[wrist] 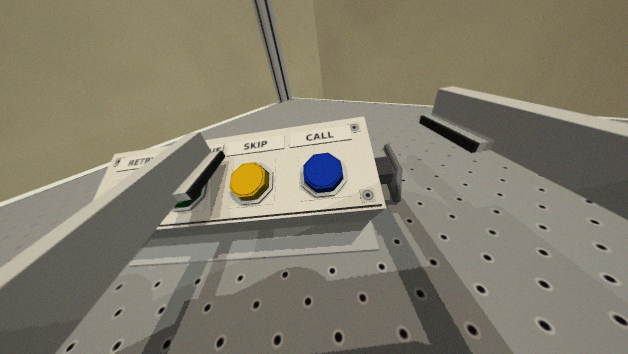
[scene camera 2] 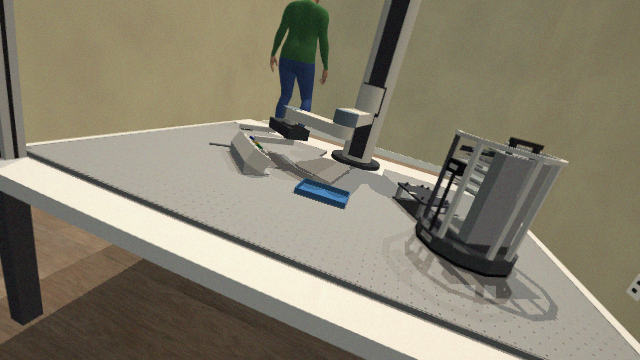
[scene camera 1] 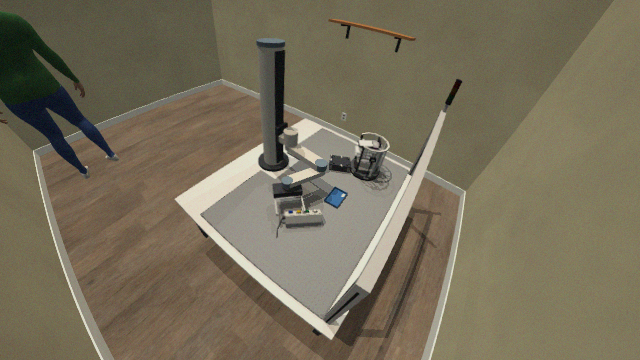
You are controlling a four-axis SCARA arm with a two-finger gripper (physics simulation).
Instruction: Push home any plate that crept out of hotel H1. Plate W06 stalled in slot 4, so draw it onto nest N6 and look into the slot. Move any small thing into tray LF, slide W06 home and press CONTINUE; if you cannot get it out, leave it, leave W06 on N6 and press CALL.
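Where they show: gripper, between the fingertips: (wrist: 318, 125) (scene camera 2: 246, 131) (scene camera 1: 290, 213); arm's base, origin of its link: (scene camera 2: 355, 161) (scene camera 1: 273, 161).
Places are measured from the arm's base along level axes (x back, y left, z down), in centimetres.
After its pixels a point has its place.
My gripper (scene camera 1: 290, 206) @[x -48.6, y -35.6, z -10.1 cm] (scene camera 2: 261, 134) (wrist: 318, 125) @[x -48.6, y -35.6, z -10.1 cm] is open and empty, in front of the button panel (scene camera 1: 304, 218) @[x -56.1, y -32.0, z -7.7 cm] (scene camera 2: 246, 154) @[x -62.5, y -26.9, z -6.6 cm] (wrist: 287, 170) @[x -49.2, y -32.6, z -7.8 cm]. In the wrist view the blue CALL button (wrist: 323, 172) @[x -46.6, y -33.5, z -8.1 cm] shows between the fingers; the left finger mostly hides the green button (wrist: 185, 203) @[x -53.0, y -26.5, z -7.4 cm]. Hotel H1 (scene camera 1: 365, 173) @[x -67.6, y 29.9, z -7.8 cm] (scene camera 2: 500, 200) @[x -74.5, y 39.8, z -19.2 cm] is a round cage with plates inside; slot 4 cannot be made out. The low dark stand beside it, apparently nest N6 (scene camera 1: 340, 163) @[x -46.5, y 27.1, z -7.2 cm] (scene camera 2: 421, 192) @[x -44.3, y 28.7, z -7.3 cm], has dark parts on top; I cannot tell whether W06 is there. Blue tray LF (scene camera 1: 335, 198) @[x -60.6, y -1.5, z -1.5 cm] (scene camera 2: 321, 193) @[x -60.1, y -1.1, z -1.5 cm] has a pale patch inside.
The arm's column (scene camera 1: 272, 110) @[x -5.7, y -4.9, z -49.0 cm] (scene camera 2: 376, 105) @[x -20.6, y 3.9, z -29.6 cm] stands at the table edge. A yellow SKIP button (wrist: 249, 180) @[x -50.1, y -30.2, z -8.1 cm] sits left of CALL. A tall barrier (scene camera 1: 395, 220) @[x -97.7, y -45.9, z -62.0 cm] runs along one side, with a stack light (scene camera 1: 453, 92) @[x -98.3, y 66.2, z -77.1 cm]. A person (scene camera 1: 35, 75) (scene camera 2: 302, 40) stands beyond the table.
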